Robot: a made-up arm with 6 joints.
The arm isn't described. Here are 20 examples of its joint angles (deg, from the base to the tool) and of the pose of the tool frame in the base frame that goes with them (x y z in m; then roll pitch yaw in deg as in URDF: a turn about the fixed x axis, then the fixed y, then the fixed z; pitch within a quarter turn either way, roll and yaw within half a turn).
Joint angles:
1: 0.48 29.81 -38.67 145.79 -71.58 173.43
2: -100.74 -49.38 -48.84 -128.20 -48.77 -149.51
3: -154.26 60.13 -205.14 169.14 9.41 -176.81
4: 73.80 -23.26 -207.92 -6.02 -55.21 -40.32
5: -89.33 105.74 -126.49 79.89 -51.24 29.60
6: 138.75 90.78 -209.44 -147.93 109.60 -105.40
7: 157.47 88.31 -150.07 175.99 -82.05 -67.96
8: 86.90 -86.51 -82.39 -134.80 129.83 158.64
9: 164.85 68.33 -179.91 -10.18 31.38 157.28
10: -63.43 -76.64 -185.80 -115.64 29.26 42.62
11: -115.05 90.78 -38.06 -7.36 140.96 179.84
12: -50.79 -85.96 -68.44 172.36 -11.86 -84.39
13: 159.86 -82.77 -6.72 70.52 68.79 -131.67
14: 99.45 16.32 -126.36 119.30 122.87 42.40
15: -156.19 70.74 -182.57 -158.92 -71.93 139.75
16: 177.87 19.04 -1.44 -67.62 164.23 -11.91
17: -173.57 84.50 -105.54 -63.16 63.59 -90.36
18: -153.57 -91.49 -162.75 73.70 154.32 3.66
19: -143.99 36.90 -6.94 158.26 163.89 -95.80
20: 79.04 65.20 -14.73 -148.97 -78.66 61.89
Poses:
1: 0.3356 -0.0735 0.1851 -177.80 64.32 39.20
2: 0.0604 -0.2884 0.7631 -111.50 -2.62 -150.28
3: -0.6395 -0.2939 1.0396 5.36 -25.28 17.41
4: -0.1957 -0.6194 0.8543 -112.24 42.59 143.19
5: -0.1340 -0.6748 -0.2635 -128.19 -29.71 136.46
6: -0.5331 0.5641 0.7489 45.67 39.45 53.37
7: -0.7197 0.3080 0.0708 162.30 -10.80 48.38
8: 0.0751 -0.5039 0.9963 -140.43 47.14 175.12
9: -0.9238 0.2470 0.7953 -107.13 56.51 55.08
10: -0.4442 0.9329 0.4912 -95.68 16.41 51.23
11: -0.0101 0.0209 -0.0071 5.98 13.40 -109.34
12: -0.0903 0.0875 1.0079 -37.39 0.11 -143.23
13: -0.2770 0.0277 0.5594 113.84 -39.01 -57.91
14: -0.2247 0.5878 1.0625 -78.31 8.95 142.91
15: -0.7415 -0.3804 0.5771 168.26 -43.68 -110.48
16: -0.1300 0.1125 0.2558 -17.78 5.01 50.54
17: -0.7131 -0.0247 -0.2606 -126.19 18.39 -21.81
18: 0.8188 0.2684 0.4591 98.09 -24.79 -42.19
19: -0.1928 -0.1936 0.1256 -44.90 6.59 140.89
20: -0.0582 0.0483 0.1507 -58.48 -0.26 132.51
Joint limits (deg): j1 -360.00..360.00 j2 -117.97..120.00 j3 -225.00..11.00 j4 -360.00..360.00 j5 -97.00..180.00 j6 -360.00..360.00
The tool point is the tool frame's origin. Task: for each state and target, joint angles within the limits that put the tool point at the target. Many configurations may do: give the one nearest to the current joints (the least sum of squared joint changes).
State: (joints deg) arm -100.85 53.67 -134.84 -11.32 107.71 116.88
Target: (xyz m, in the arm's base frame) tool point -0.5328 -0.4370 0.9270
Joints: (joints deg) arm -136.90 21.90 -141.01 -18.25 123.22 116.88
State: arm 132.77 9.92 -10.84 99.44 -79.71 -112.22
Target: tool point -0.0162 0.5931 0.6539
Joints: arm 105.13 0.46 -65.24 82.22 -64.85 -112.22
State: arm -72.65 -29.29 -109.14 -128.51 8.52 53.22
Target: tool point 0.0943 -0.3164 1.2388
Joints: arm -81.82 -24.20 -109.21 -129.47 12.36 53.22
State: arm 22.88 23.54 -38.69 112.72 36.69 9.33
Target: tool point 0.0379 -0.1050 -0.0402
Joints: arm -11.88 54.07 -17.36 103.63 -4.59 9.33
